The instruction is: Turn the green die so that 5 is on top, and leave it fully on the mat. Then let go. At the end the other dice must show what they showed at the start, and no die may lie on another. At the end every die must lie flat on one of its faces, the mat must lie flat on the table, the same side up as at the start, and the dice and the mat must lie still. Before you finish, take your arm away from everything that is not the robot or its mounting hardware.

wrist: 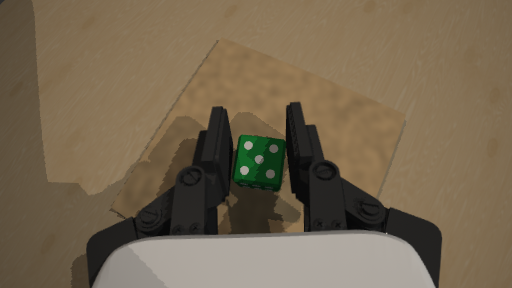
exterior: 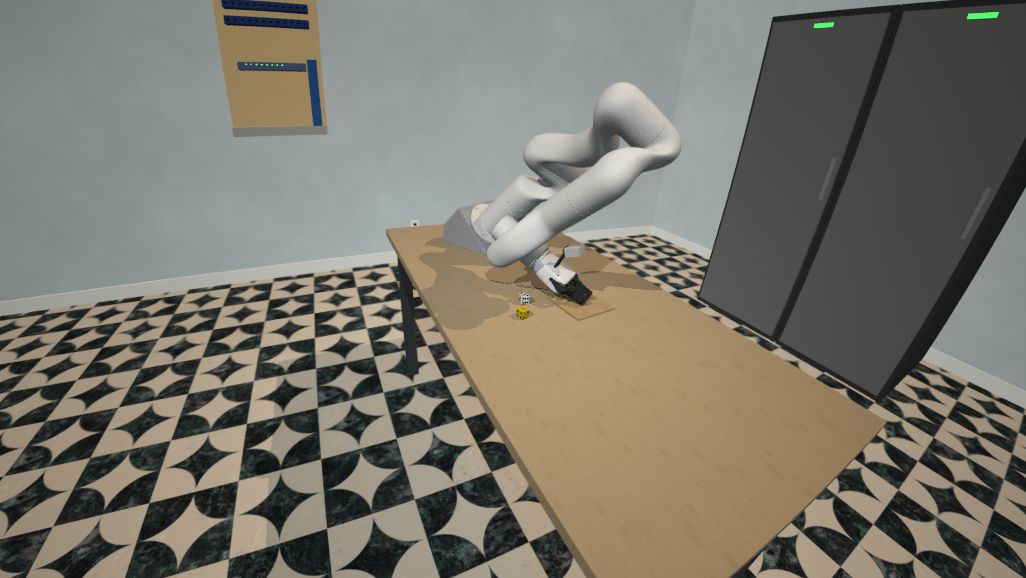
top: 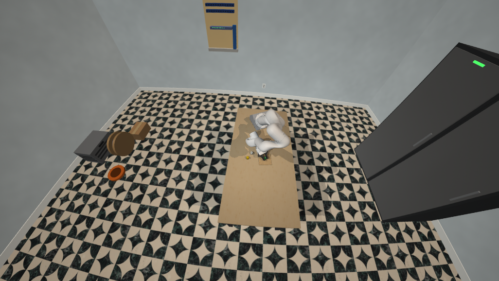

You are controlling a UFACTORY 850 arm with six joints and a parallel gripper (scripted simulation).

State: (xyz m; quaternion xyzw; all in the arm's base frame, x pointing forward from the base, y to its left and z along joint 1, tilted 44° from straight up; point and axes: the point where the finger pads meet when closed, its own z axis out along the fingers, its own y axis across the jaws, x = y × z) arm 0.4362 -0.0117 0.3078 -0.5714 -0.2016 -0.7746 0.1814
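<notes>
Now: hand 10 mm above the green die. The rest, counted from my hand: white die (50 mm behind, 160 mm to the right, 20 mm below); yellow die (30 mm ahead, 190 mm to the right, 20 mm below); tan mat (30 mm below).
</notes>
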